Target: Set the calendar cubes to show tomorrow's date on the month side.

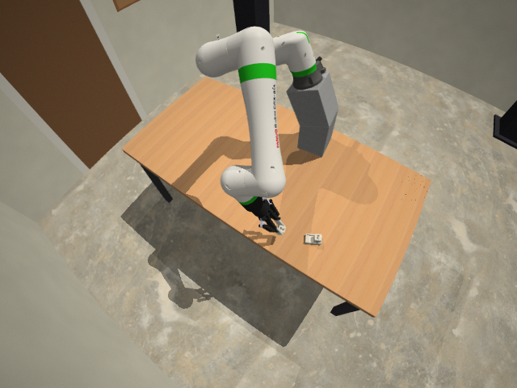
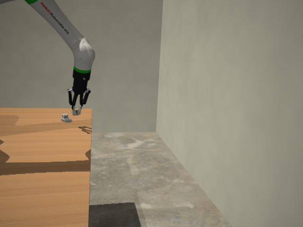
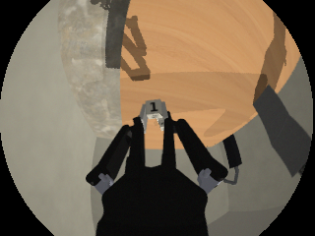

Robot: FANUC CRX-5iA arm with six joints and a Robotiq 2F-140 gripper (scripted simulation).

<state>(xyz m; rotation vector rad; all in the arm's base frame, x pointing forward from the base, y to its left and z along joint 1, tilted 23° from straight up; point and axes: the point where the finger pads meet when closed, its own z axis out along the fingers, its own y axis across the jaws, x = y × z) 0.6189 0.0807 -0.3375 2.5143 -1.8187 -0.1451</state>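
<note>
Right now my hand is 10 mm to the right of the white date cube and 20 mm above it. Also, from my hand: calendar tray (70 mm behind, 150 mm to the left, 100 mm below).
</note>
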